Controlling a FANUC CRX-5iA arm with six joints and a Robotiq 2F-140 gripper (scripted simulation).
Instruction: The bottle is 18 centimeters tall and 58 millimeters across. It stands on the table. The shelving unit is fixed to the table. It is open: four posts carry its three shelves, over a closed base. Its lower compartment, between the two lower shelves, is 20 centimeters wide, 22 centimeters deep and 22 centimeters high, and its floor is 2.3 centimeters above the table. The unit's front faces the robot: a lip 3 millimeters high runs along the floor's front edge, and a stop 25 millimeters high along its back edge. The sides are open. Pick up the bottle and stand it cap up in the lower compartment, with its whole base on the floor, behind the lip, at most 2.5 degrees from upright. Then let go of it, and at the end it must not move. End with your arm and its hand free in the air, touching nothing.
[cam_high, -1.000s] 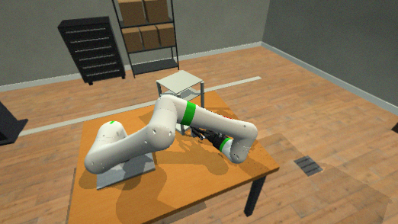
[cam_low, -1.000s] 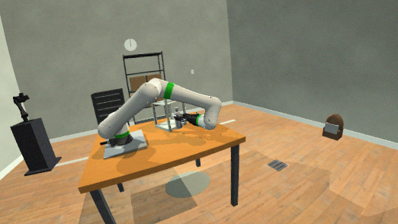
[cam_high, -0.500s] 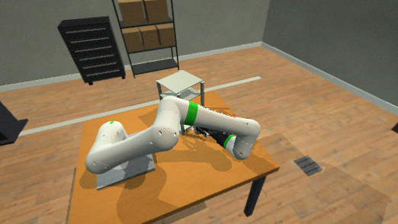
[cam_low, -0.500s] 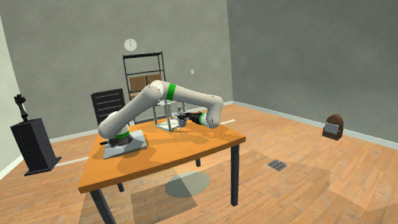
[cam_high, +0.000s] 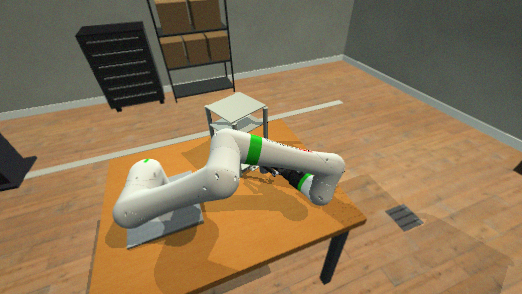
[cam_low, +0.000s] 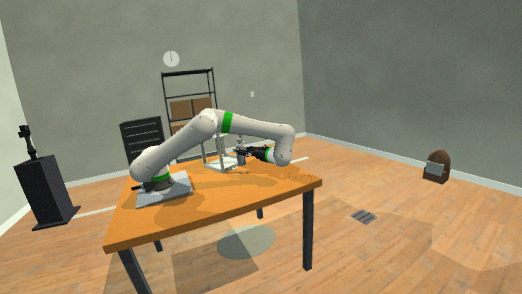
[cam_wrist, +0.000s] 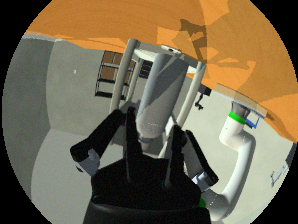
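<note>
My gripper is now 190 mm to the right of the shelving unit, 90 mm past it and 20 mm below it. From my hand the other things lie so: pale grey bottle: 10 mm above.
</note>
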